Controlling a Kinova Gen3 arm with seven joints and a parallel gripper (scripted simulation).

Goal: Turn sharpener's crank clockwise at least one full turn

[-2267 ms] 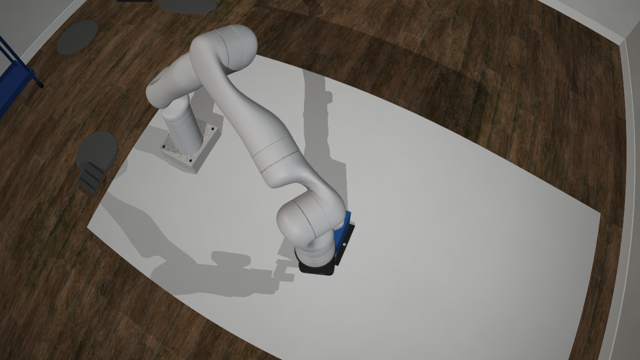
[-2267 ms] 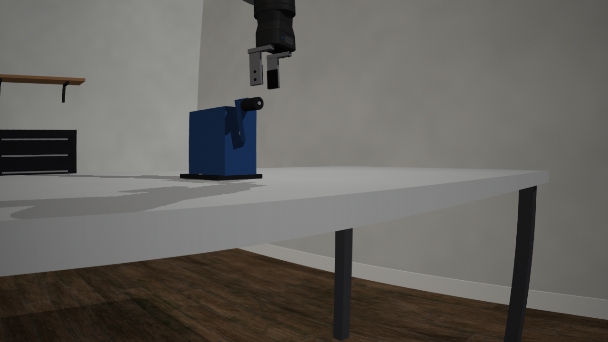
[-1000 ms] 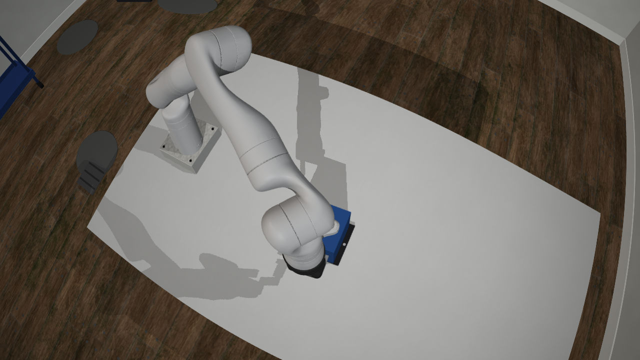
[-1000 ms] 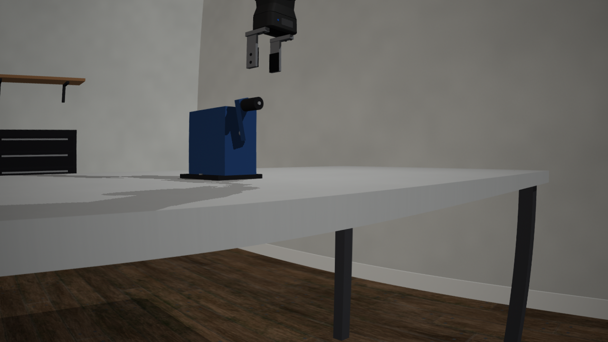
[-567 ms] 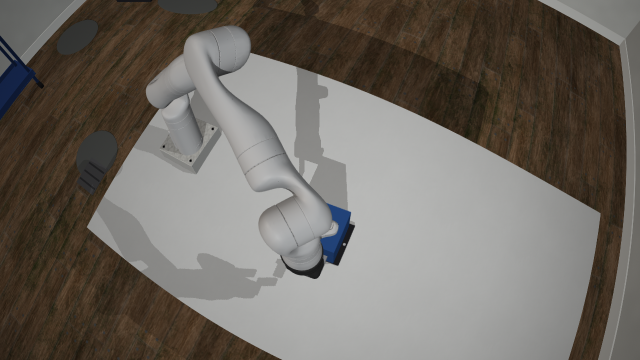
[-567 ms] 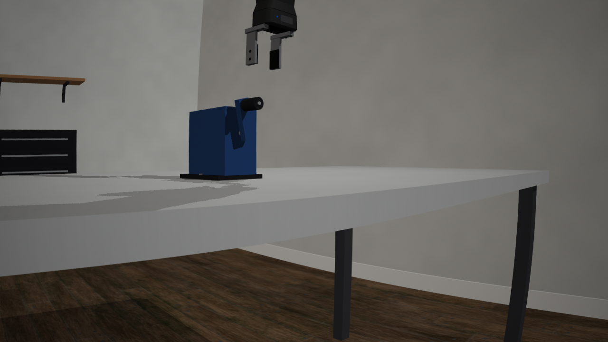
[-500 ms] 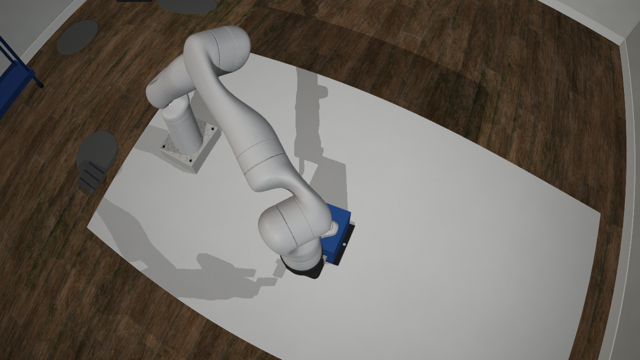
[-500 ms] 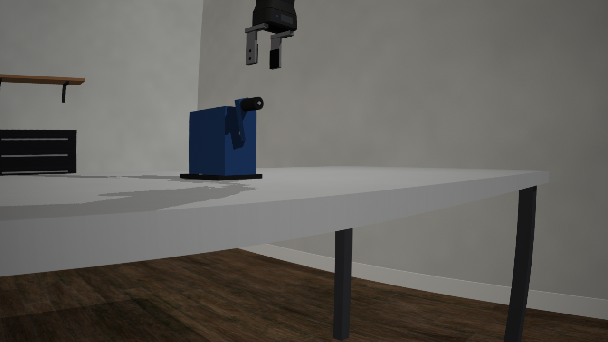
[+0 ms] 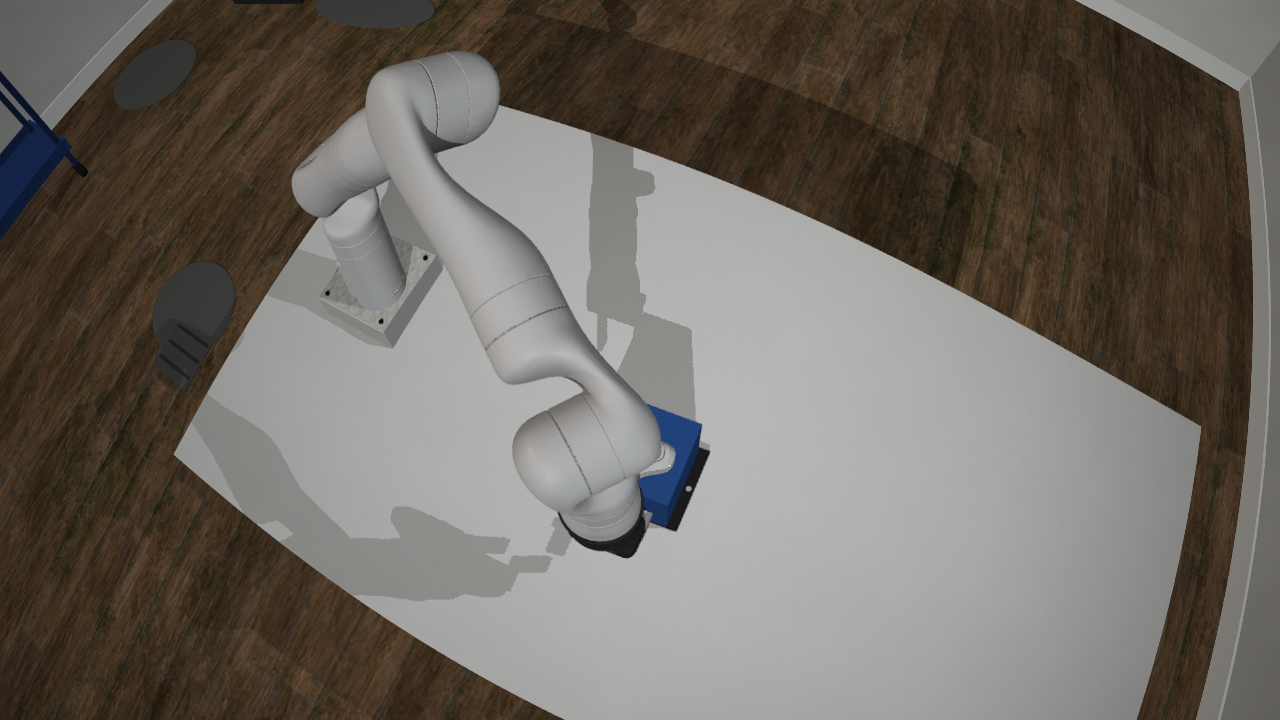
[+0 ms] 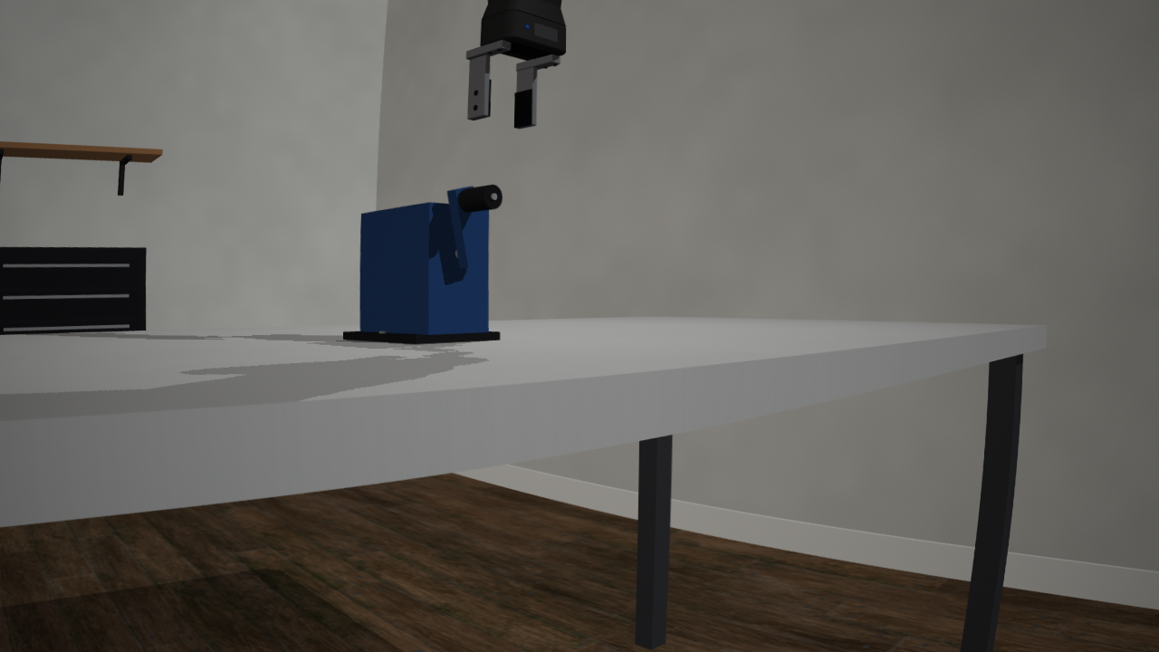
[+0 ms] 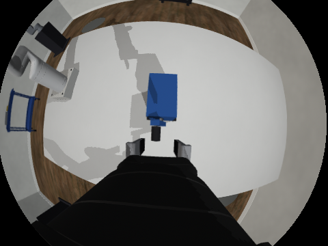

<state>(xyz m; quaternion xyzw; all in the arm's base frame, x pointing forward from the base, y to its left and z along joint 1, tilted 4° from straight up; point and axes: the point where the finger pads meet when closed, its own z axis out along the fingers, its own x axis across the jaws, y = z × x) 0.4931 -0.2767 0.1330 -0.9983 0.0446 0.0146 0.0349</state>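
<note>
Now: the black handle 90 mm below my hand, 20 mm to the left of it and 10 mm behind it. Round my hand: crank: 90 mm below, 20 mm to the left, 10 mm behind.
</note>
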